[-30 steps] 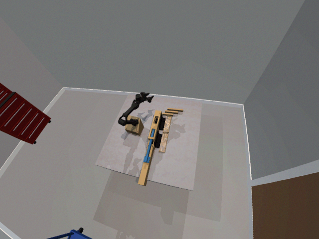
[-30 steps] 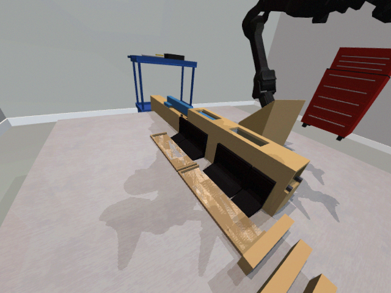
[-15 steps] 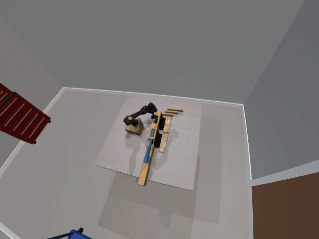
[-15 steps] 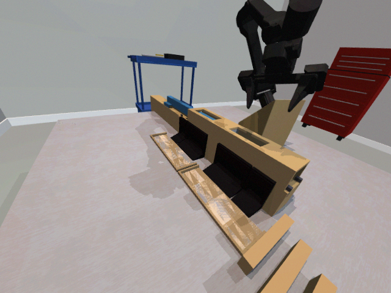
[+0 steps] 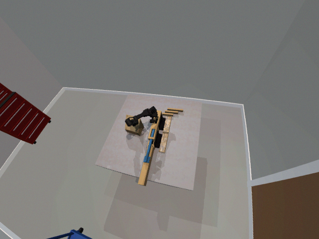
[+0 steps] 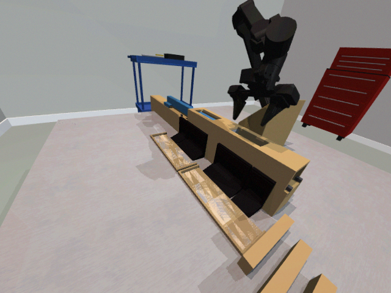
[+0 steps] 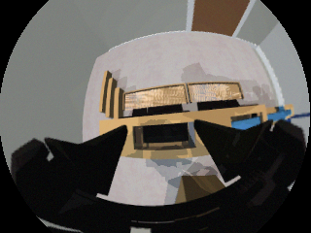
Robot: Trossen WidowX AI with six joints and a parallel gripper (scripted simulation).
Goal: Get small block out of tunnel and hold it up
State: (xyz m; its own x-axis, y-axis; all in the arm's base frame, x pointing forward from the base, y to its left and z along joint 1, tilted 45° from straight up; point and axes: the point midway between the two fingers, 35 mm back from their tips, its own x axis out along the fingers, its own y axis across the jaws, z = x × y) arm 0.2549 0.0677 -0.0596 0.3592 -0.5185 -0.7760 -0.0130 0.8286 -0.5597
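The tan covered tunnel lies 20 mm ahead of my gripper tip, 300 mm to the right of it and 130 mm below it.
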